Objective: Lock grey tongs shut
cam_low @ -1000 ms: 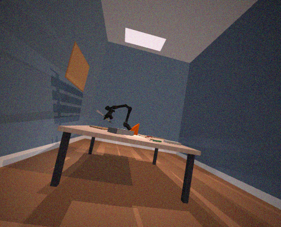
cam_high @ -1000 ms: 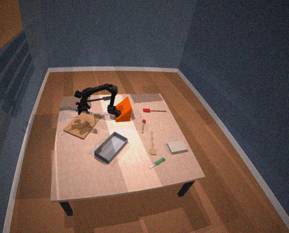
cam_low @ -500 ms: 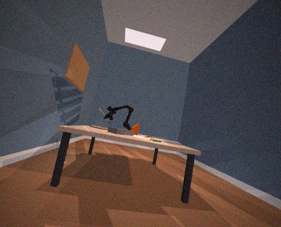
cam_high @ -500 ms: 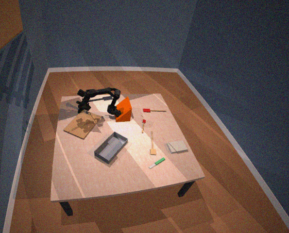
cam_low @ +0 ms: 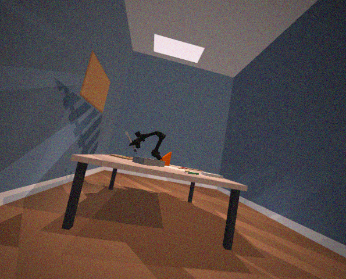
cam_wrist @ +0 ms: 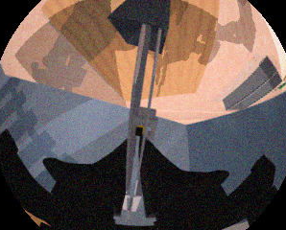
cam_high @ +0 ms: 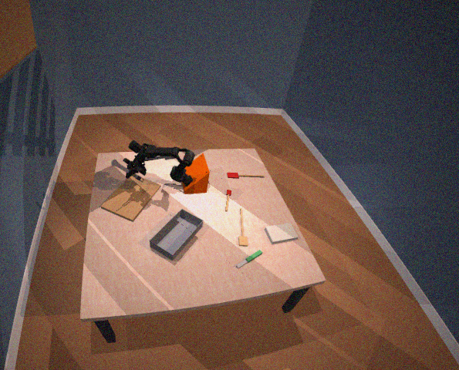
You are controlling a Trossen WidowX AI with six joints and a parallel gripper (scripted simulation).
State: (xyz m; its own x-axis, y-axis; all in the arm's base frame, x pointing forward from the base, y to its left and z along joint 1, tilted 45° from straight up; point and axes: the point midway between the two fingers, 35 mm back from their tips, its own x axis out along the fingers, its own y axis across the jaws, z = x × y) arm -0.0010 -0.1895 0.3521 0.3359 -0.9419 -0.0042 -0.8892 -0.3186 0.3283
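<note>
Right now my gripper tip is 1 cm short of the wooden board, 2 cm to the right of it and 15 cm above it. Round my gripper tip: grey roasting tin: 39 cm ahead, 22 cm to the left, 13 cm below; red-tipped tool: 16 cm ahead, 64 cm to the left, 15 cm below; black bar: 37 cm behind, 30 cm to the left, 15 cm below.
</note>
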